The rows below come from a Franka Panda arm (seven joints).
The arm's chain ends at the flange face. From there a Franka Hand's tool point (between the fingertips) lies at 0.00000 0.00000 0.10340 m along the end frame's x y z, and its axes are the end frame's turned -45 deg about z.
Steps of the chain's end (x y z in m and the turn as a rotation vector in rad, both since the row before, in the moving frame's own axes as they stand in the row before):
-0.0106 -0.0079 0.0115 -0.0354 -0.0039 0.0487
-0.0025 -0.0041 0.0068 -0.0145 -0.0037 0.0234
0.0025 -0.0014 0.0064 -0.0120 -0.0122 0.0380
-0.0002 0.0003 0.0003 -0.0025 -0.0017 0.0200
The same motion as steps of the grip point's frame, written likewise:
-0.0048 -0.0108 0.0114 -0.0223 -0.0278 0.0487
-0.0002 -0.0039 0.0068 -0.0076 -0.0129 0.0234
0.0010 0.0007 0.0064 0.0001 -0.0171 0.0380
-0.0007 0.0001 0.0003 -0.0006 -0.0030 0.0200

